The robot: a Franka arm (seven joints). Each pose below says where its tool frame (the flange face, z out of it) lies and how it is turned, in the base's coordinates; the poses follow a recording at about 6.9 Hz.
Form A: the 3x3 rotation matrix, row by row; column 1 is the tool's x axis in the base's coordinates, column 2 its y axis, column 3 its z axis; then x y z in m. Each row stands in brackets.
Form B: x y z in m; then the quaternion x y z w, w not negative. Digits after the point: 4 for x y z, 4 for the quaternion.
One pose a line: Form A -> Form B
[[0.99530 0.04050 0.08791], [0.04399 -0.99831 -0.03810], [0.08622 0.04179 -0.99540]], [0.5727 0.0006 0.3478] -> 0.5727 0.0006 0.3478 0.9986 0.0212 0.0436 0.0200
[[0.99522 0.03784 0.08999], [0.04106 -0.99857 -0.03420], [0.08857 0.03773 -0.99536]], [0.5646 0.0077 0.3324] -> 0.5646 0.0077 0.3324 0.9986 0.0198 0.0447 0.0180
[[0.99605 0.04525 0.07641], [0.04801 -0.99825 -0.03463], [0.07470 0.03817 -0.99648]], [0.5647 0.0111 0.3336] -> 0.5647 0.0111 0.3336 0.9988 0.0233 0.0378 0.0182
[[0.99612 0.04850 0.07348], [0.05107 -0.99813 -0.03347], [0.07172 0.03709 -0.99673]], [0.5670 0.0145 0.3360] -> 0.5670 0.0145 0.3360 0.9989 0.0249 0.0363 0.0177
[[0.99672 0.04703 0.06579], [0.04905 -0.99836 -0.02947], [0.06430 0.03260 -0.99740]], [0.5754 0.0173 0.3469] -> 0.5754 0.0173 0.3469 0.9991 0.0240 0.0326 0.0155
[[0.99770 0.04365 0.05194], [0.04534 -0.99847 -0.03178], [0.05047 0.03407 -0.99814]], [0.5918 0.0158 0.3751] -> 0.5918 0.0158 0.3751 0.9993 0.0223 0.0256 0.0165
